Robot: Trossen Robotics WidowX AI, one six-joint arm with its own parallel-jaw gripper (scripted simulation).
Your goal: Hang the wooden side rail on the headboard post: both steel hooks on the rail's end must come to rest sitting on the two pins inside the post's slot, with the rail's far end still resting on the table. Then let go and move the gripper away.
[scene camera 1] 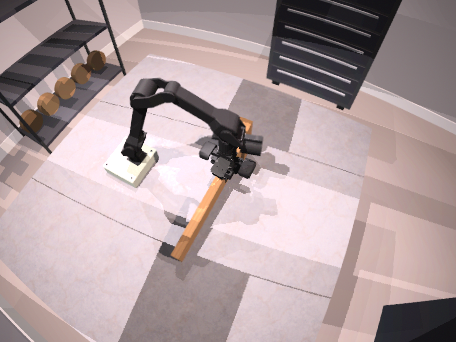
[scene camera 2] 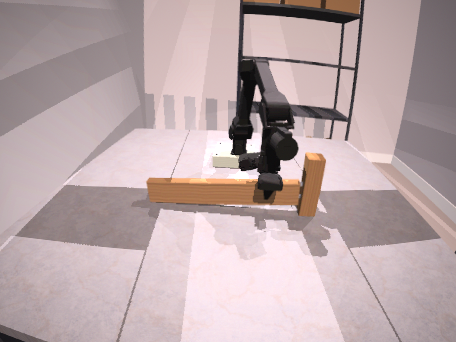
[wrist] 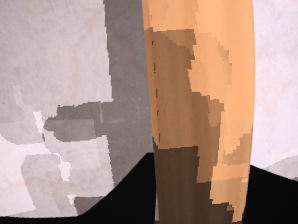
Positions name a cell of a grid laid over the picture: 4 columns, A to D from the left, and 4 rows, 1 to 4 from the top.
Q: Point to a wooden side rail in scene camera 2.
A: B3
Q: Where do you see a wooden side rail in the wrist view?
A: At C2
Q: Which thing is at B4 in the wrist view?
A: My gripper.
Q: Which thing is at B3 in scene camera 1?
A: A wooden side rail.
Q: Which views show my gripper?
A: Scene camera 1, scene camera 2 and the wrist view: all of them.
